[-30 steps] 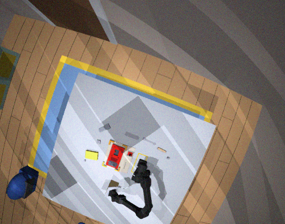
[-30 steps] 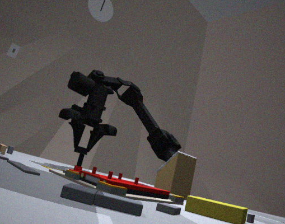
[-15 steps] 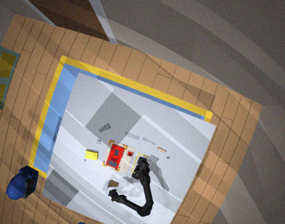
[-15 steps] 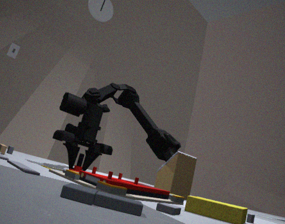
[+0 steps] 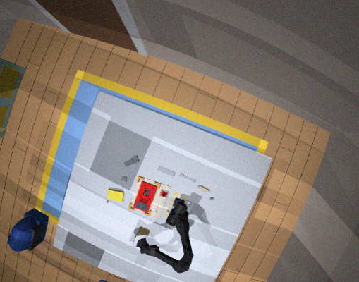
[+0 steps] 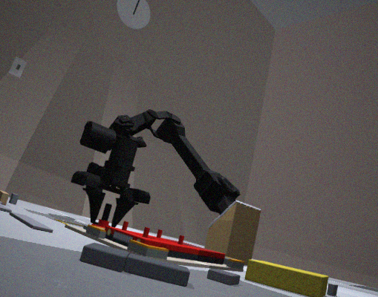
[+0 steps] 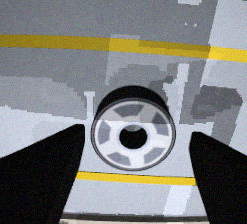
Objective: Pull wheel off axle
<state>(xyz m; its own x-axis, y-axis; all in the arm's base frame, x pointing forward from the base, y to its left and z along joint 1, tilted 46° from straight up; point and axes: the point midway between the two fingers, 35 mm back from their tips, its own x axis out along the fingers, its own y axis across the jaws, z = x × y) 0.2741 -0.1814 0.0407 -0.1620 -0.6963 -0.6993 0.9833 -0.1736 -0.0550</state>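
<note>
The wheel lies 1 cm below my gripper tip. The rest, counted from my gripper tip: yellow block (4 cm behind, 42 cm to the left).
</note>
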